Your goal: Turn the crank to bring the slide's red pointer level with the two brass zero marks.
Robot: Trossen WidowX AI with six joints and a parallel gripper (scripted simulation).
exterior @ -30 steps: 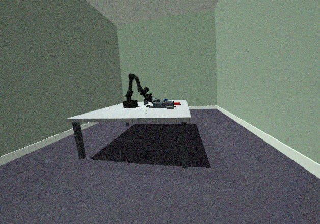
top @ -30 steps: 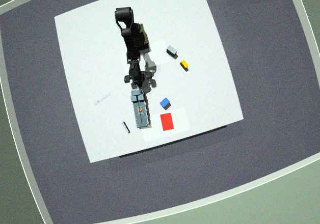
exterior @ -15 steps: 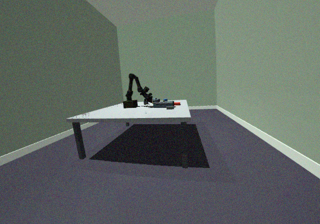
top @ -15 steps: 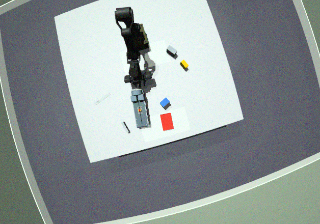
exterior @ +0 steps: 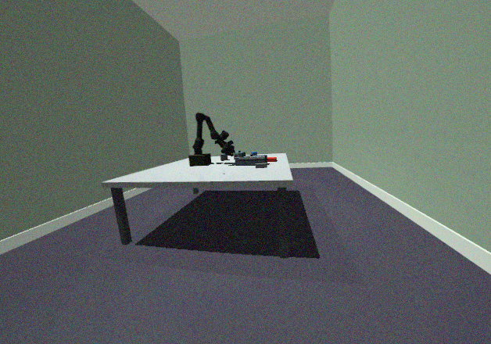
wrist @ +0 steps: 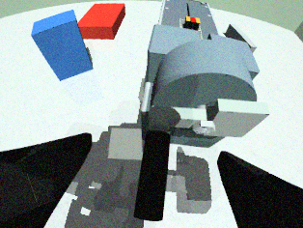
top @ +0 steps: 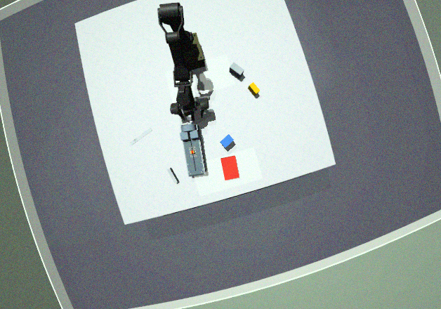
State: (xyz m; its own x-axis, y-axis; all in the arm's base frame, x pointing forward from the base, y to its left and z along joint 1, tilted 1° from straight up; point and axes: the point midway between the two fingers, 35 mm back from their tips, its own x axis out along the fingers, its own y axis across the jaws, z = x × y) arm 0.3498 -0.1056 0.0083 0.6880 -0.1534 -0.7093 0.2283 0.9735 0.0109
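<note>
My gripper tip is 2 cm past the crank handle and 1 cm below it. Round my gripper tip: red pointer (15 cm ahead, 7 cm to the right); flat red block (31 cm ahead, 8 cm to the left, 7 cm below); blue block (17 cm ahead, 12 cm to the left, 4 cm below).
</note>
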